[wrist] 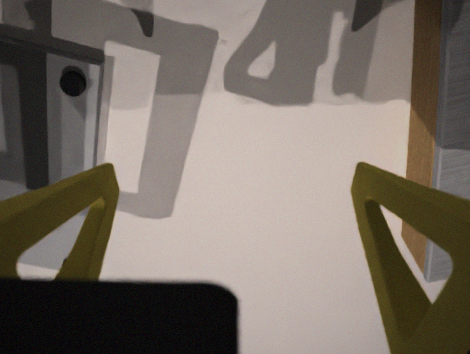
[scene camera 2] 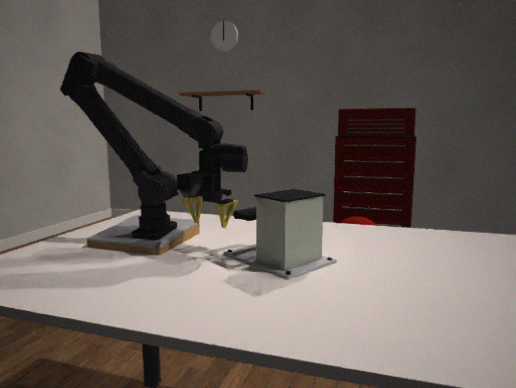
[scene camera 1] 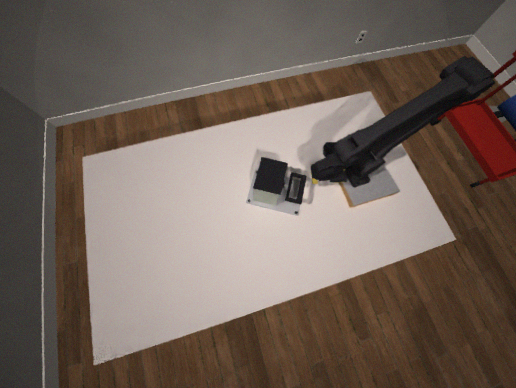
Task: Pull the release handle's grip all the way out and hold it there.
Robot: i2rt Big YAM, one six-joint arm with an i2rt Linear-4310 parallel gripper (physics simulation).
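The release handle's grip, a black rectangular frame [scene camera 1: 303, 190] [scene camera 2: 245, 214], sticks out from the side of a pale green box with a black top [scene camera 1: 271, 175] [scene camera 2: 289, 232]. The box stands on a grey base plate [scene camera 1: 283, 208] [scene camera 2: 306, 267] [wrist: 75, 130] with dark bolts. My gripper [scene camera 2: 210, 225] [wrist: 234, 176] is open and empty, its yellow fingers pointing down, between the box and the arm's base. It is beside the grip, on the arm's side, with a small gap. The grip itself does not show in the wrist view; a frame-shaped shadow lies on the table there.
The arm's base stands on a grey board with wooden edges [scene camera 1: 375, 190] [scene camera 2: 185, 240] [wrist: 425, 100]. The white table [scene camera 1: 175, 240] [scene camera 2: 400, 300] carries the box. A red cart or chair-like object [scene camera 1: 487, 142] is beyond the table's right edge. A red cabinet [scene camera 2: 375, 172] stands behind.
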